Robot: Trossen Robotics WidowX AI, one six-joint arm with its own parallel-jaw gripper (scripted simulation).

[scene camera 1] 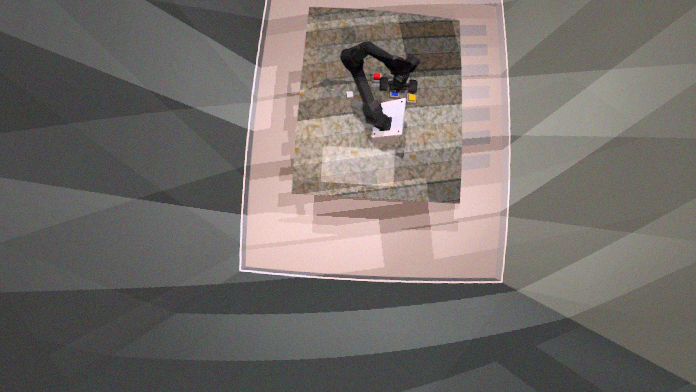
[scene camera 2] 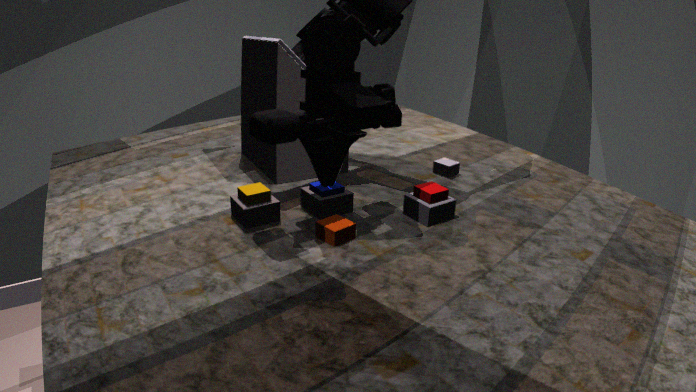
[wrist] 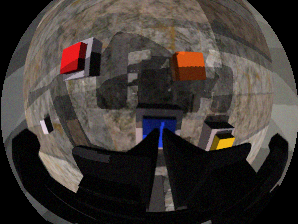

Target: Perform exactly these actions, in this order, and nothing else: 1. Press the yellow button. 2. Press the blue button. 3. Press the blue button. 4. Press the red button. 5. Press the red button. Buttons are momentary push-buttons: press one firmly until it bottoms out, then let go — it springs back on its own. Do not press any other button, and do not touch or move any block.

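Observation:
My gripper (scene camera 2: 327, 185), (wrist: 160, 132). Orange block (wrist: 188, 65).

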